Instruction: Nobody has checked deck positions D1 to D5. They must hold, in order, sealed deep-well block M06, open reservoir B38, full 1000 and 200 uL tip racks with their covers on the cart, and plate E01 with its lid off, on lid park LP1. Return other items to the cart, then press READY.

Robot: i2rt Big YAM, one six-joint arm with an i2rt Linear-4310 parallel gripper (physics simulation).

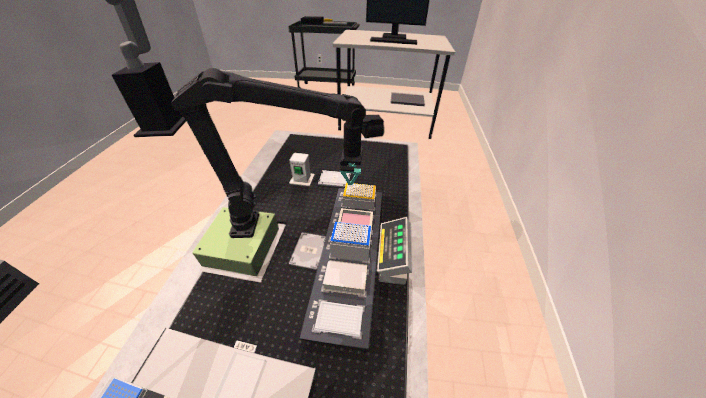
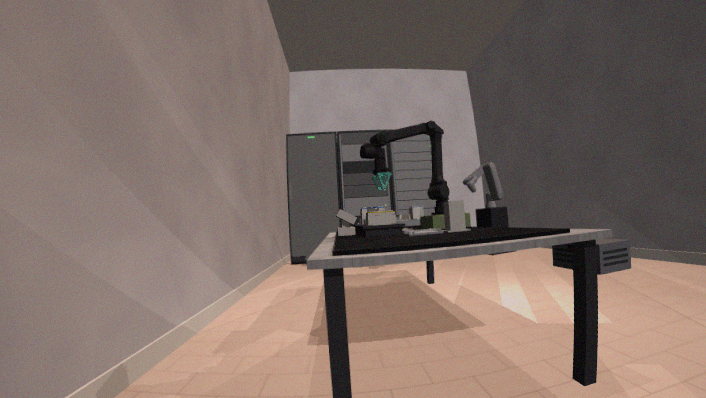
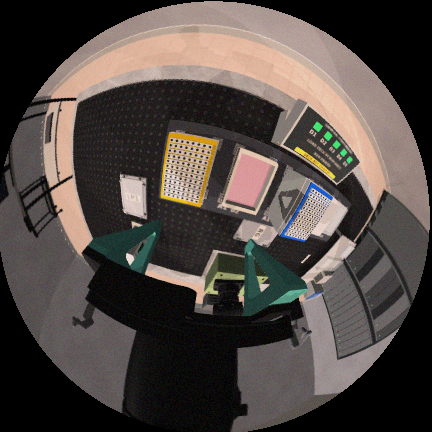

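Seen in the pictures: gripper, between the fingertips: (image 1: 351, 176) (image 2: 382, 189) (image 3: 203, 234); arm's base, origin of its link: (image 1: 245, 225) (image 2: 442, 214) (image 3: 227, 283).
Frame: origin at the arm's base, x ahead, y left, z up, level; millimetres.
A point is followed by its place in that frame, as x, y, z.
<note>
My gripper (image 1: 350, 181) {399, 100, 143} (image 2: 383, 189) {399, 100, 143} (image 3: 203, 234) {399, 100, 143} is open and empty, high above the deck's far end, near the yellow-rimmed tip rack (image 1: 361, 191) {441, 137, 36} (image 3: 187, 170) {437, 141, 37} at D1. An open reservoir with pink liquid (image 1: 357, 218) {422, 39, -15} (image 3: 250, 181) {415, 19, -16} is at D2, and a blue-rimmed tip rack (image 1: 351, 233) {393, -103, 70} (image 3: 306, 212) {402, -82, 69} at D3. A white block-like item (image 1: 345, 276) {371, -227, 14} is at D4, and a flat white plate (image 1: 338, 319) {348, -348, -14} at D5. Their item labels are unreadable. Lid park LP1 (image 1: 331, 177) {312, 346, -58} (image 3: 133, 196) {334, 338, -58} shows its label. The READY button (image 1: 298, 170) {164, 320, 7} is on a white post.
A panel with green lights (image 1: 394, 245) {533, -135, 43} (image 3: 325, 142) {543, -99, 45} stands beside the deck. A pad marked RG (image 1: 307, 250) {232, -69, -68} (image 3: 256, 233) {231, -60, -68} lies on the base side. The arm stands on a green base (image 1: 225, 250) {-42, -113, -1}. The cart surface (image 1: 200, 365) {-11, -468, -16} is at the near end, with a blue item (image 1: 121, 389) {-129, -545, 78}.
</note>
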